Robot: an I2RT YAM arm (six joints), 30 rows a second.
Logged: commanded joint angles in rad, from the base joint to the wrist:
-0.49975 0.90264 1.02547 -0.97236 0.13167 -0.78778
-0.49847 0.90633 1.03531 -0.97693 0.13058 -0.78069
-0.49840 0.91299 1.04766 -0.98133 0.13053 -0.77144
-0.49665 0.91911 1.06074 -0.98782 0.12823 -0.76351
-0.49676 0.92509 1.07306 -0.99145 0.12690 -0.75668
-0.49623 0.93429 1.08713 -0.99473 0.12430 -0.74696
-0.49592 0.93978 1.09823 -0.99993 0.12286 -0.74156
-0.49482 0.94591 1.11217 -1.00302 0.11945 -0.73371
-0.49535 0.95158 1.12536 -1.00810 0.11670 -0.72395
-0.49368 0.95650 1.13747 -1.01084 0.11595 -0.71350
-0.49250 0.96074 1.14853 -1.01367 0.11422 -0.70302
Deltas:
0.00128 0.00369 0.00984 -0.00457 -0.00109 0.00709
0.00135 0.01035 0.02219 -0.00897 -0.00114 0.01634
0.00310 0.01647 0.03527 -0.01546 -0.00344 0.02427
0.00299 0.02245 0.04759 -0.01909 -0.00477 0.03110
0.00352 0.03165 0.06166 -0.02237 -0.00737 0.04082
0.00383 0.03714 0.07276 -0.02757 -0.00881 0.04622
0.00493 0.04327 0.08670 -0.03066 -0.01222 0.05407
0.00440 0.04894 0.09989 -0.03574 -0.01497 0.06383
0.00607 0.05386 0.11200 -0.03848 -0.01572 0.07428
0.00725 0.05810 0.12306 -0.04131 -0.01745 0.08476

